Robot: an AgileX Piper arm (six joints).
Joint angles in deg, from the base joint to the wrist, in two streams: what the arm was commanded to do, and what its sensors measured. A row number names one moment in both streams.
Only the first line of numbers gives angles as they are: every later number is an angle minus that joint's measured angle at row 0.
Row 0, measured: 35.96, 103.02, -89.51, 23.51, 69.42, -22.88
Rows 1 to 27, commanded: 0.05, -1.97, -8.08, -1.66, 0.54, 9.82; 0.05, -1.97, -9.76, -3.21, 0.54, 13.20; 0.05, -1.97, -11.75, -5.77, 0.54, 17.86; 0.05, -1.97, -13.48, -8.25, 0.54, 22.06; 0.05, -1.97, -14.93, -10.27, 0.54, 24.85; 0.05, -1.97, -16.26, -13.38, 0.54, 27.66; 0.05, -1.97, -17.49, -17.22, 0.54, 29.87; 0.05, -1.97, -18.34, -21.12, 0.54, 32.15; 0.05, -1.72, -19.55, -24.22, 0.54, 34.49; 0.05, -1.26, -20.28, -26.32, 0.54, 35.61; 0.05, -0.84, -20.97, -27.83, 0.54, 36.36; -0.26, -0.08, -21.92, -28.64, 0.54, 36.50; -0.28, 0.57, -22.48, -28.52, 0.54, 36.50; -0.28, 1.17, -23.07, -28.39, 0.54, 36.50; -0.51, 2.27, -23.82, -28.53, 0.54, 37.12; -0.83, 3.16, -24.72, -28.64, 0.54, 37.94; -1.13, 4.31, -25.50, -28.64, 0.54, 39.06; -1.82, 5.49, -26.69, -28.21, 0.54, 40.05; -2.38, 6.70, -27.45, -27.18, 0.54, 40.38; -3.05, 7.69, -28.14, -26.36, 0.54, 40.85; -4.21, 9.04, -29.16, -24.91, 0.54, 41.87; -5.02, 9.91, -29.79, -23.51, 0.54, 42.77; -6.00, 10.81, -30.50, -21.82, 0.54, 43.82; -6.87, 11.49, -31.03, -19.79, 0.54, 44.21; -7.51, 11.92, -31.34, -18.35, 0.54, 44.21; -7.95, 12.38, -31.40, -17.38, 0.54, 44.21; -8.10, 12.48, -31.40, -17.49, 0.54, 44.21
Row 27, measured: -6.23, 11.24, -30.26, -20.79, 0.72, 43.25
